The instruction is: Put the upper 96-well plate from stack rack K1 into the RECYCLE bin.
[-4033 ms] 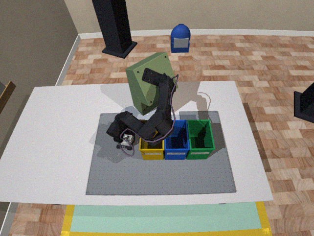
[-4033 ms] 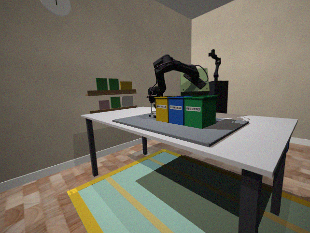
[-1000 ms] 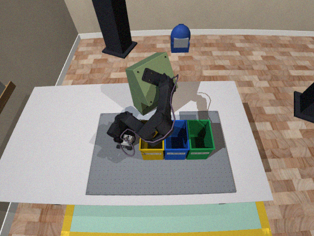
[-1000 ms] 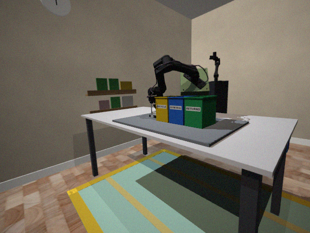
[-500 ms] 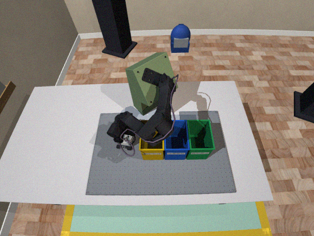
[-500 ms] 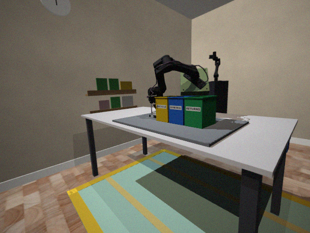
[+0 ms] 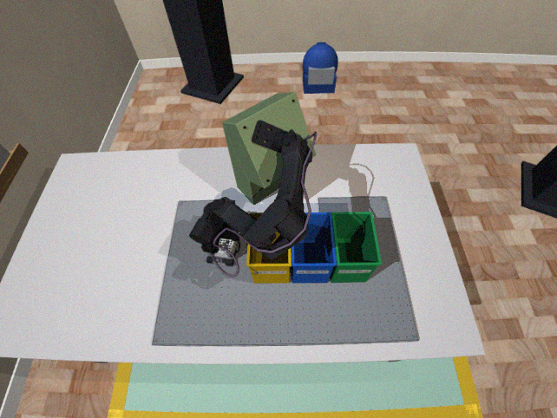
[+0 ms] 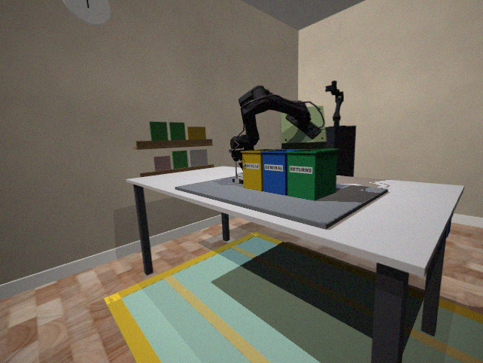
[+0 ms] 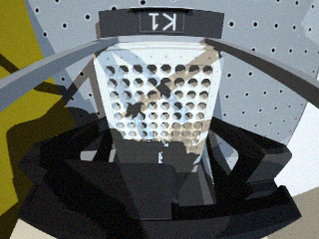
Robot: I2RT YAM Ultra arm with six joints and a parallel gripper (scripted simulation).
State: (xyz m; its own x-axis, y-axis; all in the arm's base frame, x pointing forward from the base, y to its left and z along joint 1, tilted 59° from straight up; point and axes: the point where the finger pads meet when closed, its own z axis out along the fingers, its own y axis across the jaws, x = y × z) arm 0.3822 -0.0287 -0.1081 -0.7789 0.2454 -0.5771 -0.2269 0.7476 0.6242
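Right now my hand is 10 mm past the yellow recycle bin, 190 mm to the right of it and 50 mm below it. The rest, counted from my hand: white 96-well plate: right at my hand; blue bin: 60 mm behind, 310 mm to the left, 50 mm above; green returns bin: 120 mm behind, 430 mm to the left, 50 mm above.
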